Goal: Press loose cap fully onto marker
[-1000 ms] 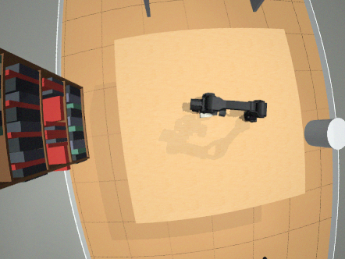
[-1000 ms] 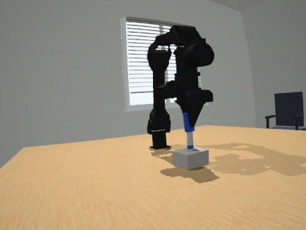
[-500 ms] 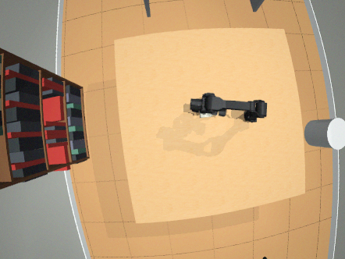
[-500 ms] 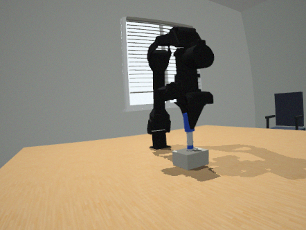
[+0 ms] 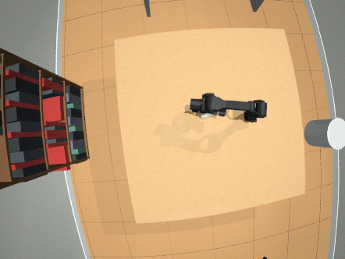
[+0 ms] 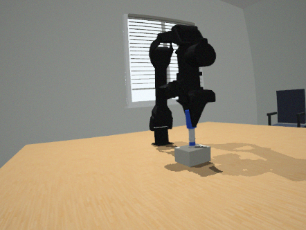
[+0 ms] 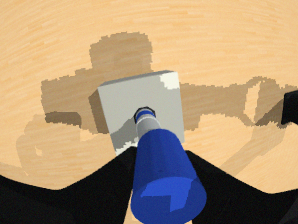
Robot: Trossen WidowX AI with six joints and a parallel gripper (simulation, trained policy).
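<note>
Right now my gripper tip is 2 cm below the blue cap. The rest, counted from my gripper tip: pale holder block 8 cm below.
</note>
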